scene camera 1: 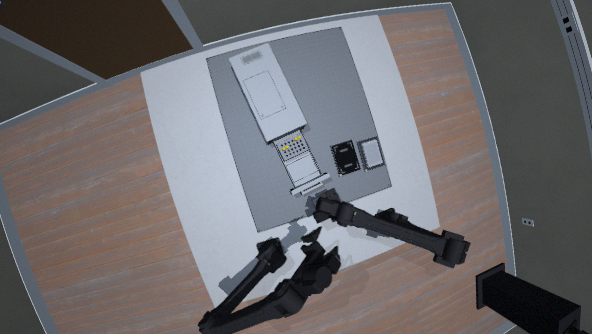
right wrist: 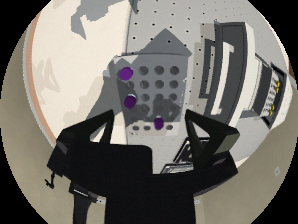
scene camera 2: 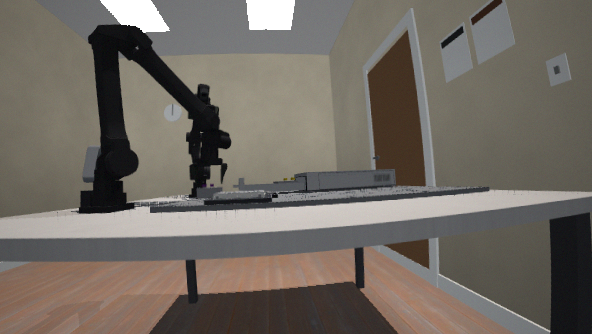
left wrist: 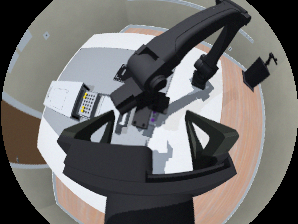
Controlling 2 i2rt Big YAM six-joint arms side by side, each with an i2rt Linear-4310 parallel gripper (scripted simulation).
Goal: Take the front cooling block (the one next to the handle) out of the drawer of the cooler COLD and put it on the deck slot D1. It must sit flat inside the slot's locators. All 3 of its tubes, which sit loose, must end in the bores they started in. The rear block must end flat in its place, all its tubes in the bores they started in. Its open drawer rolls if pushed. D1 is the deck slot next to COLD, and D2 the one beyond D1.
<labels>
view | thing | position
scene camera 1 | cooler COLD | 272, 102
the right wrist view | my right gripper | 149, 113
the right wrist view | cooling block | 156, 101
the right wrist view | cooling block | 265, 96
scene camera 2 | cooler COLD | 329, 180
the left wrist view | my left gripper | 150, 113
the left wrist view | cooler COLD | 64, 96
</labels>
